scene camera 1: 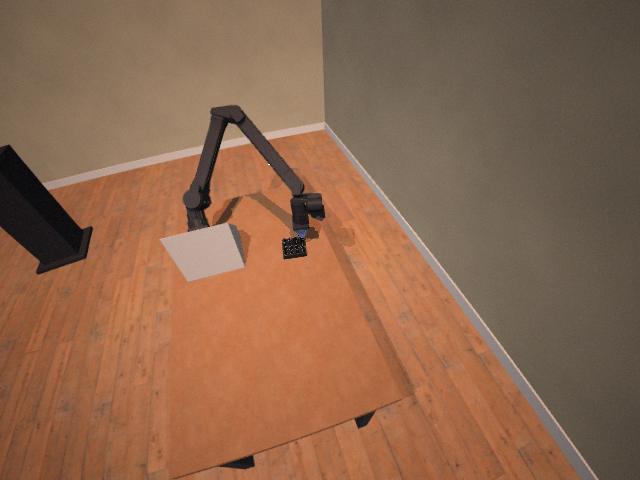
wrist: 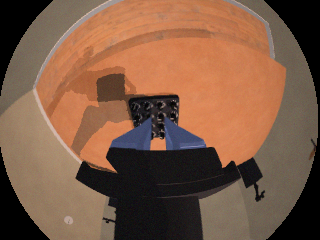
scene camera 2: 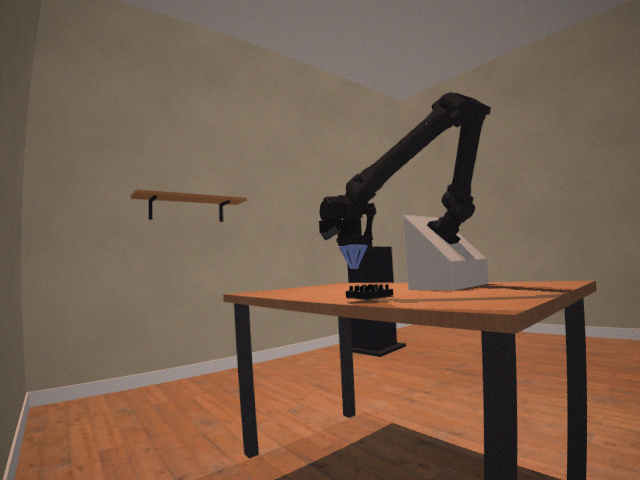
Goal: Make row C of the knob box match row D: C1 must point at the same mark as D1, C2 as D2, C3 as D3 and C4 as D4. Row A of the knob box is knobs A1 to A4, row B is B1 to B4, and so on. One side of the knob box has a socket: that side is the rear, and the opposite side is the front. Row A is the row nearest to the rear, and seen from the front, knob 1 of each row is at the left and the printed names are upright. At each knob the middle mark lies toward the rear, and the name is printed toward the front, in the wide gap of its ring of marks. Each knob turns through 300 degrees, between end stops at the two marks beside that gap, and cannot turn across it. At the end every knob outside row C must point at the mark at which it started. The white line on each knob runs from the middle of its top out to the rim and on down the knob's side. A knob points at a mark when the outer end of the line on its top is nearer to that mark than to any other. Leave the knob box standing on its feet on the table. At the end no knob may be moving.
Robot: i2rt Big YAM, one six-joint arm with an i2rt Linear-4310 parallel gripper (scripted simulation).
Path:
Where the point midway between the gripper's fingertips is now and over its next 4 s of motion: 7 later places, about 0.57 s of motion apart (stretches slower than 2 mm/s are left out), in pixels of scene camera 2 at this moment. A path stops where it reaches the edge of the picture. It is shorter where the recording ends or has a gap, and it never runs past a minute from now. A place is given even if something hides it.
My gripper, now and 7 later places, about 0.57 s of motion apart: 354, 268; 355, 270; 355, 274; 355, 280; 355, 283; 357, 284; 357, 284; 357, 284

